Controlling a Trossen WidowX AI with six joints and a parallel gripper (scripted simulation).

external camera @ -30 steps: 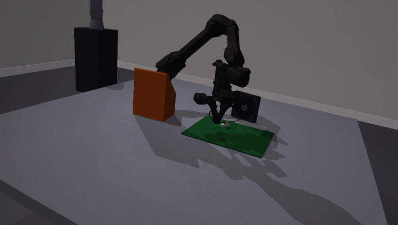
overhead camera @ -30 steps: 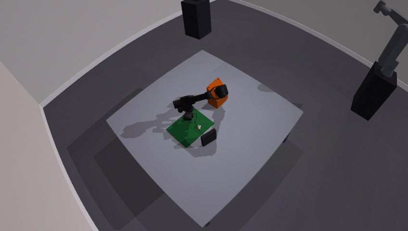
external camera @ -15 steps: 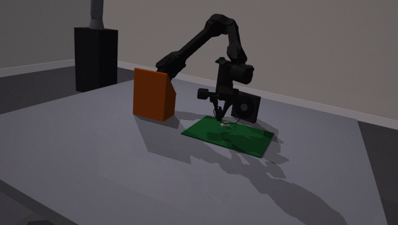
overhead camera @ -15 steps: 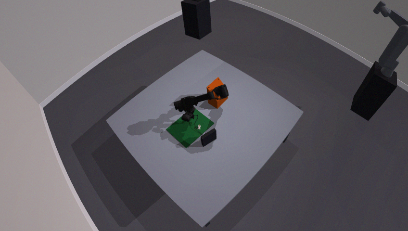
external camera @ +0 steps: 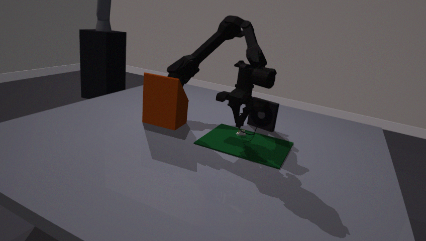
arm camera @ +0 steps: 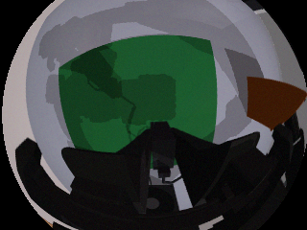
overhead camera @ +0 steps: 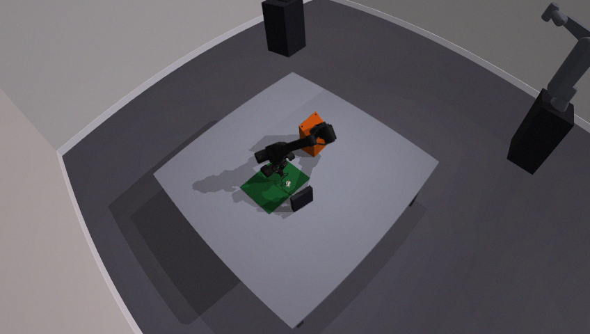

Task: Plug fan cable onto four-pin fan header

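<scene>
Right now my gripper tip is 80 mm above the green board, 40 mm short of it and 10 mm to the left of it. Round my gripper tip: dark plug (10 mm to the left, 10 mm above); then black fan (190 mm to the left, 50 mm ahead, 10 mm below).
</scene>
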